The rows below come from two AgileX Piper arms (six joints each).
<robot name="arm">
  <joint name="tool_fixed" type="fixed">
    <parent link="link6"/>
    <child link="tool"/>
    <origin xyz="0 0 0" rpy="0 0 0"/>
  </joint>
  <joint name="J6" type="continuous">
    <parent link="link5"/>
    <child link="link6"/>
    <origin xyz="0 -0.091 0" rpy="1.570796 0 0"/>
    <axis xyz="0 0 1"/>
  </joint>
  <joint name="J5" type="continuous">
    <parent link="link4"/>
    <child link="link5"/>
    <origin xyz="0 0 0" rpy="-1.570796 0 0"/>
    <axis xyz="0 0 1"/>
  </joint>
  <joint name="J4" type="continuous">
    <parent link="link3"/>
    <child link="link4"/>
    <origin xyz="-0.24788 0.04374 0" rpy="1.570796 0 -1.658"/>
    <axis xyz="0 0 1"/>
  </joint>
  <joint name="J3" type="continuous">
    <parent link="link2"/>
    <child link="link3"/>
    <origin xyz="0.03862 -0.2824 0" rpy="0 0 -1.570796"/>
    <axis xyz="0 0 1"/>
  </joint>
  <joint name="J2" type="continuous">
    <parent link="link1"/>
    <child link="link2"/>
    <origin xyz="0 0 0" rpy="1.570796 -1.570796 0"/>
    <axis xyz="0 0 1"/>
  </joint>
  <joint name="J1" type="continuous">
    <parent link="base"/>
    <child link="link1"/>
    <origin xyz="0 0 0.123" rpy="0 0 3.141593"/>
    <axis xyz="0 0 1"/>
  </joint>
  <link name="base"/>
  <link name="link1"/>
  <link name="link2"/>
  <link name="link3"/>
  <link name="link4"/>
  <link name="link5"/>
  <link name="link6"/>
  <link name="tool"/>
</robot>
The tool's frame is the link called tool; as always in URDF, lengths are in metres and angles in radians. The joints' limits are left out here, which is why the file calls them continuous.
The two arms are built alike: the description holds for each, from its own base.
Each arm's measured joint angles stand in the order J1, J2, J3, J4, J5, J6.
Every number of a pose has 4 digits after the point.
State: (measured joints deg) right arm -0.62 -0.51 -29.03 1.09 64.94 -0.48; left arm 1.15 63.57 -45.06 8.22 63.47 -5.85
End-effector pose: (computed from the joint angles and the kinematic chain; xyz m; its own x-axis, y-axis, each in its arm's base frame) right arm -0.0101 0.0017 0.2733 -0.5060 0.0052 -0.8625 -0.0042 1.0000 0.0084; left arm 0.1783 0.0152 0.2680 -0.9706 -0.0568 -0.2338 -0.0858 0.9896 0.1158
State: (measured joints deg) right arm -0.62 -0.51 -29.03 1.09 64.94 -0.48; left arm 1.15 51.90 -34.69 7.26 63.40 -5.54
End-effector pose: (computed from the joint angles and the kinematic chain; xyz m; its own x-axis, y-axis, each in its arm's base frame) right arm -0.0101 0.0017 0.2733 -0.5060 0.0052 -0.8625 -0.0042 1.0000 0.0084; left arm 0.1284 0.0129 0.2500 -0.9650 -0.0588 -0.2557 -0.0867 0.9913 0.0993
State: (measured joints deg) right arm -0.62 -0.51 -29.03 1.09 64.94 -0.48; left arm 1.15 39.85 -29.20 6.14 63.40 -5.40
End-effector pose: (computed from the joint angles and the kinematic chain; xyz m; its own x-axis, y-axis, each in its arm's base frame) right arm -0.0101 0.0017 0.2733 -0.5060 0.0052 -0.8625 -0.0042 1.0000 0.0084; left arm 0.0920 0.0106 0.2463 -0.9294 -0.0646 -0.3634 -0.0973 0.9926 0.0726
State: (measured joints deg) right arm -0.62 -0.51 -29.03 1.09 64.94 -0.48; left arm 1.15 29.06 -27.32 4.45 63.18 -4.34
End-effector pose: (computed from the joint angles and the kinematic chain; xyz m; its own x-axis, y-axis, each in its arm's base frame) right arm -0.0101 0.0017 0.2733 -0.5060 0.0052 -0.8625 -0.0042 1.0000 0.0084; left arm 0.0665 0.0076 0.2516 -0.8616 -0.0578 -0.5042 -0.0899 0.9952 0.0394
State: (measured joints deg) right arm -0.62 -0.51 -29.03 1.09 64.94 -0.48; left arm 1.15 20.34 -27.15 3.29 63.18 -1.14
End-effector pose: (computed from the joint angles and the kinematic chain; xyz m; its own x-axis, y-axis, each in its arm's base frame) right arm -0.0101 0.0017 0.2733 -0.5060 0.0052 -0.8625 -0.0042 1.0000 0.0084; left arm 0.0463 0.0056 0.2592 -0.7810 -0.0096 -0.6245 -0.0473 0.9979 0.0438
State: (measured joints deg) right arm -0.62 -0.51 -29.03 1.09 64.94 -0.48; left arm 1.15 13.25 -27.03 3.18 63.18 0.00
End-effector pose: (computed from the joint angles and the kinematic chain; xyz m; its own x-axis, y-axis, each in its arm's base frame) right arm -0.0101 0.0017 0.2733 -0.5060 0.0052 -0.8625 -0.0042 1.0000 0.0084; left arm 0.0292 0.0051 0.2633 -0.7003 0.0110 -0.7138 -0.0379 0.9979 0.0525
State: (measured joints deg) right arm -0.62 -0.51 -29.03 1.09 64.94 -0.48; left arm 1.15 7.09 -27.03 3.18 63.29 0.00
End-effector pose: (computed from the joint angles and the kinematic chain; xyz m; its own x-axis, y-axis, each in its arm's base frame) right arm -0.0101 0.0017 0.2733 -0.5060 0.0052 -0.8625 -0.0042 1.0000 0.0084; left arm 0.0138 0.0048 0.2655 -0.6212 0.0125 -0.7836 -0.0434 0.9978 0.0503
